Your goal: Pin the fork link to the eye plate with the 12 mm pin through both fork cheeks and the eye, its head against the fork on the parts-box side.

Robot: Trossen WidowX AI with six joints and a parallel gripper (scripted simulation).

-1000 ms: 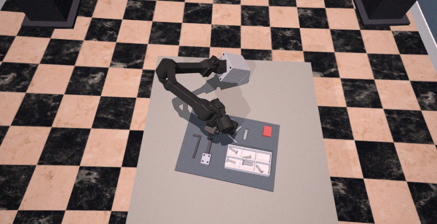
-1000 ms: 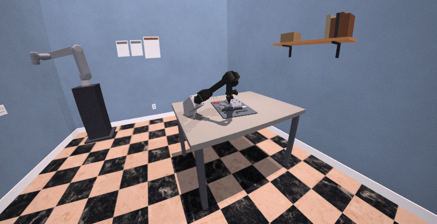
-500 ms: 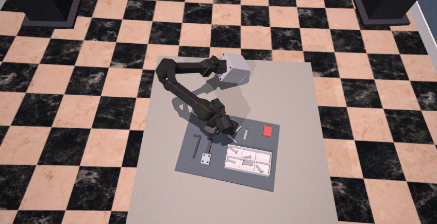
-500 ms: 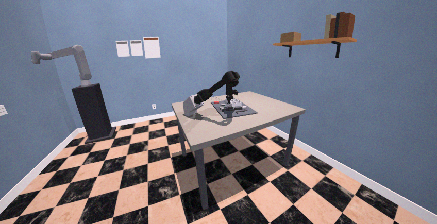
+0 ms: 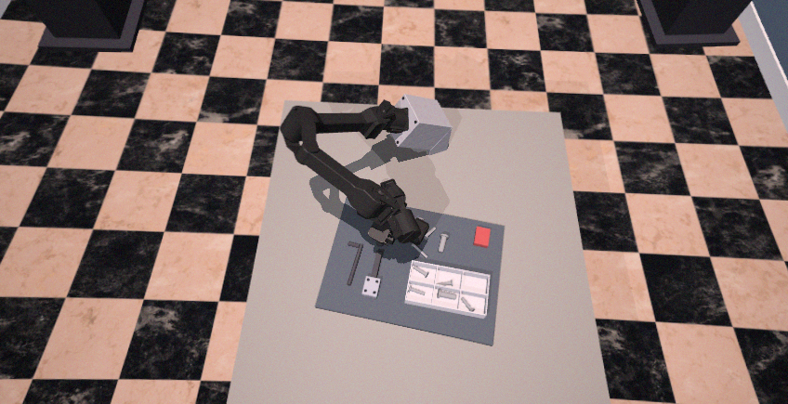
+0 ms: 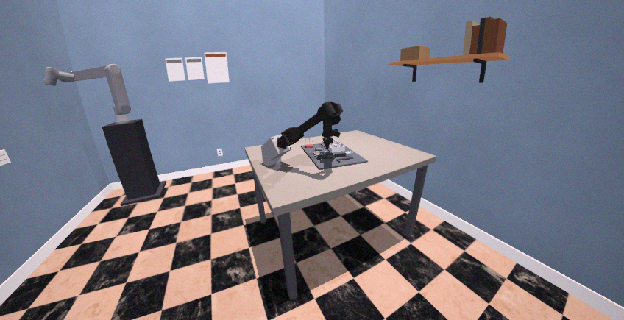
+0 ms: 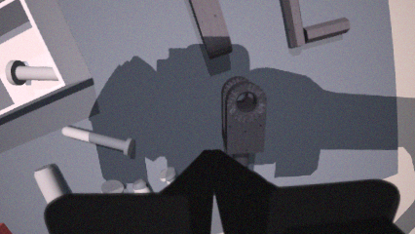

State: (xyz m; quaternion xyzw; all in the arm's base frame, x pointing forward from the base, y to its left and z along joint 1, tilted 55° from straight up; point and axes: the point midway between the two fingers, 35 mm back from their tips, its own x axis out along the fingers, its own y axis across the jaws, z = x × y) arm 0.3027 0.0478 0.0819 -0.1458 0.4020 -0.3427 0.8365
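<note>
My hand is 10 mm past the dark fork link, 20 mm to the left of it and 70 mm above it. Round my hand: pin (40 mm ahead, 80 mm to the left, 90 mm below); eye plate (60 mm ahead, 40 mm to the right, 80 mm below); dark mat (70 mm ahead, 60 mm to the left, 100 mm below).
</note>
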